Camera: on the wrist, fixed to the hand. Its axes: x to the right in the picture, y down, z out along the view.
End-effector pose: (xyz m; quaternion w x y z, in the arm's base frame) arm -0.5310 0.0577 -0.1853 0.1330 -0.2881 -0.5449 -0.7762
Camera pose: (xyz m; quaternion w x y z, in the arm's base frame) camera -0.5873 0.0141 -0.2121 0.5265 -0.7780 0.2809 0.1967
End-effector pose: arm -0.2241 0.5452 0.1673 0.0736 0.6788 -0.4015 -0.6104
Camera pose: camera -0.1539 0.5273 0.1442 0.4802 -0.5950 -0.6197 -0.1772
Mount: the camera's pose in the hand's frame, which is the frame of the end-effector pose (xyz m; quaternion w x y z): 0.0244 -0.0337 -0.0637 0.0116 0.0626 0.3363 -0.9396
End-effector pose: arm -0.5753 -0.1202 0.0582 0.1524 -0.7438 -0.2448 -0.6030
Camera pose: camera -0.6424 -0.1210 0.0940 0.4359 -0.4337 0.6882 0.3850
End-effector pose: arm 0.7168 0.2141 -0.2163 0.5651 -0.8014 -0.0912 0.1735
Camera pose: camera 0.7653 0.1784 -0.1698 0.2504 0.0534 -0.5531 -0.7928
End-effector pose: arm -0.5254 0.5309 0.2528 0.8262 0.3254 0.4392 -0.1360
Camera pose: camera -0.5691 0.5489 0.1932 0.2863 0.3115 -0.5802 0.6960
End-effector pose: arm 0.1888 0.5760 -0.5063 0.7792 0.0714 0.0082 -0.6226
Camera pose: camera 0.1664 0.5529 -0.5752 0.5832 -0.2513 -0.2903 0.7159
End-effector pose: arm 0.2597 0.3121 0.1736 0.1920 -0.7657 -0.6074 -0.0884
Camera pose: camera 0.2395 0.3147 0.2469 0.1714 0.6036 -0.6675 -0.4009
